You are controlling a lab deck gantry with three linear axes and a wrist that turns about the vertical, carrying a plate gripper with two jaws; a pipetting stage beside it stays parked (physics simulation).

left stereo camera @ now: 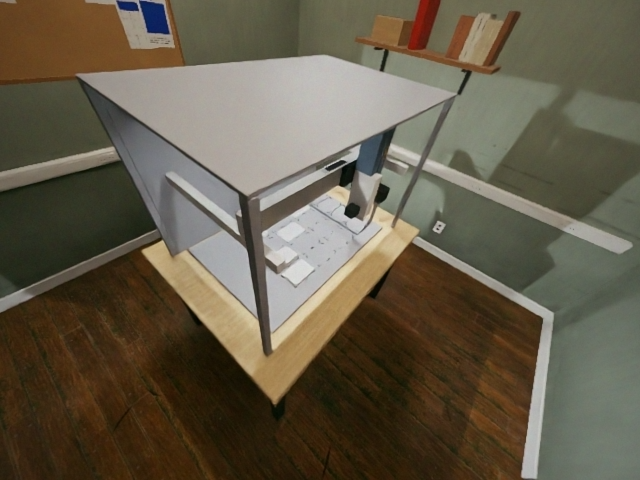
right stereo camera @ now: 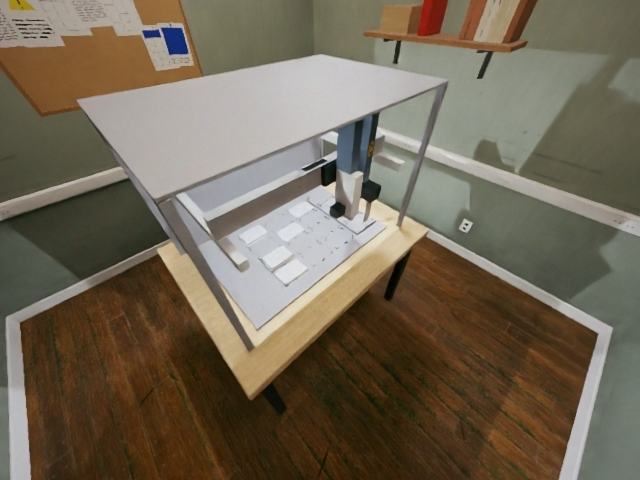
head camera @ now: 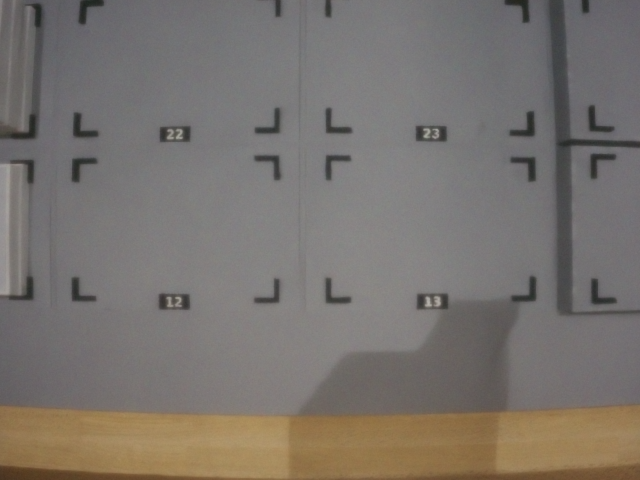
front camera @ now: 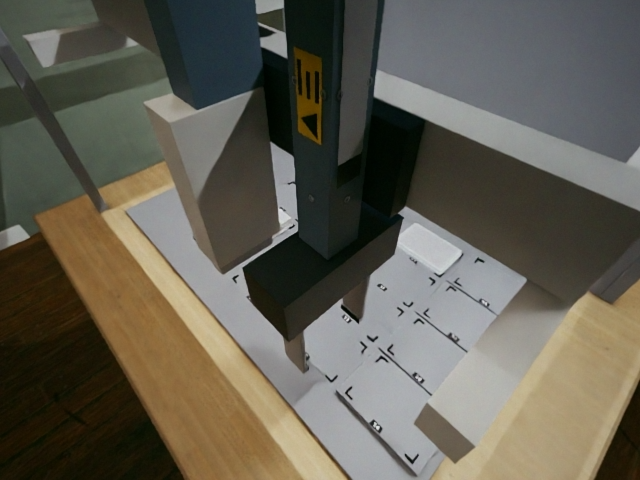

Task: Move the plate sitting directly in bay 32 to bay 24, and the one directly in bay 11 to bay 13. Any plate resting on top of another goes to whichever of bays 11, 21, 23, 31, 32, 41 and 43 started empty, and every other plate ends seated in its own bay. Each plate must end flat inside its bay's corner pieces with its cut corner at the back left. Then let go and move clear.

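Seen in the pictures: gripper, between the fingertips: (right stereo camera: 357, 215) (front camera: 325, 336); robot's base, origin of its link: (left stereo camera: 295, 287) (right stereo camera: 286, 286) (front camera: 194, 237).
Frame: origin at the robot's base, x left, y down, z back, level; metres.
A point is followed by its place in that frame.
Observation:
My gripper (front camera: 328, 342) @(x -0.010, y -0.157, z -0.450 m) is open and empty, jaws wide apart above the right part of the deck; its exact bay is unclear. In the right stereo view, white plates show in bay 11 (right stereo camera: 290, 271) @(x 0.043, y -0.014, z -0.059 m), bay 21 (right stereo camera: 277, 256) @(x 0.148, y -0.027, z -0.064 m), bay 32 (right stereo camera: 290, 231) @(x 0.252, y -0.015, z -0.225 m), bay 41 (right stereo camera: 253, 234) @(x 0.359, y -0.027, z -0.062 m) and bay 43 (right stereo camera: 300, 209) @(x 0.359, y -0.014, z -0.385 m). The bay 43 plate (front camera: 430, 248) @(x 0.360, y -0.015, z -0.403 m) also shows in the front view. The right edges of the bay 21 plate (head camera: 15, 72) @(x 0.142, y -0.015, z -0.128 m) and bay 11 plate (head camera: 12, 227) @(x 0.044, y -0.011, z -0.126 m) show in the head view. Bays 12, 13 and 22 hold no plate there. Cut corners and any stacking are unclear.
The parked pipetting stage (front camera: 222, 175) (right stereo camera: 348, 193) stands beside the gripper and hides part of the deck. A raised step (head camera: 604, 232) @(x 0.041, y -0.014, z -0.498 m) carries the right-hand bays. A cross beam (front camera: 491, 211) and a side rail (front camera: 480, 392) @(x -0.060, y -0.400, z -0.624 m) stand above the deck. The wooden table edge (head camera: 155, 436) @(x -0.097, y 0.010, z -0.209 m) runs along the front.

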